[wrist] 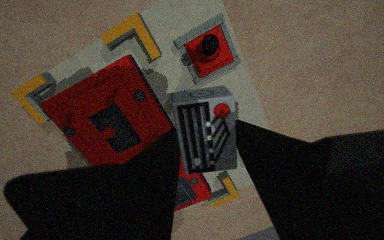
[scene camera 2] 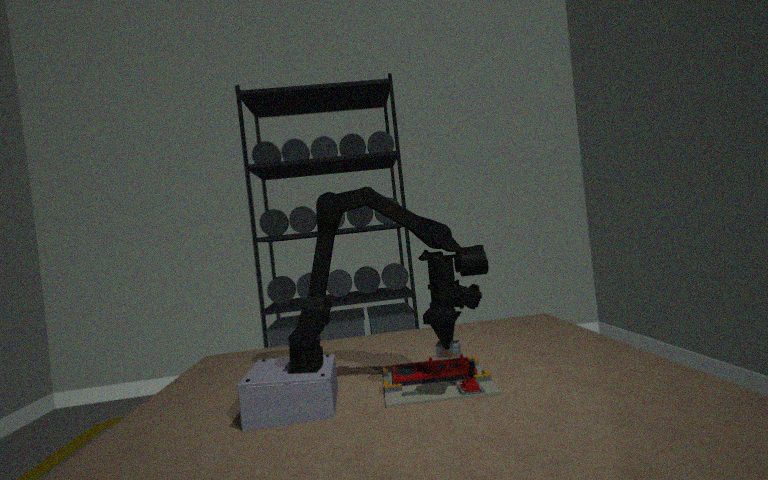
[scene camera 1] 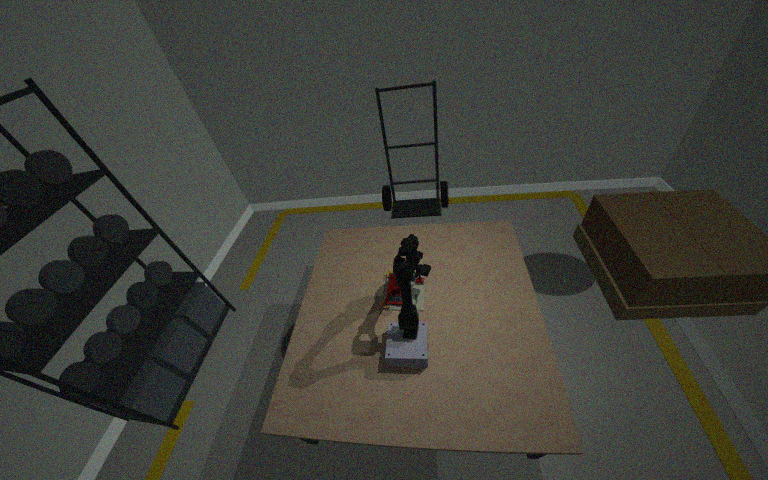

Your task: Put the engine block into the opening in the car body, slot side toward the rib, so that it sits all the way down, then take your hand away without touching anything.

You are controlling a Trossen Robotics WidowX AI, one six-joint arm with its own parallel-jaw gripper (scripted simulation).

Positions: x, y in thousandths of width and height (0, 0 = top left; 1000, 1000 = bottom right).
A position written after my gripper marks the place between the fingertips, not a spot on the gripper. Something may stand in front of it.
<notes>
My gripper (scene camera 2: 584, 722) carries an engine block (wrist: 533, 494). Also in view: a grey baseplate (scene camera 2: 516, 824).
My gripper also shows in the wrist view (wrist: 535, 544). The grey baseplate shows as well in the wrist view (wrist: 408, 177).
</notes>
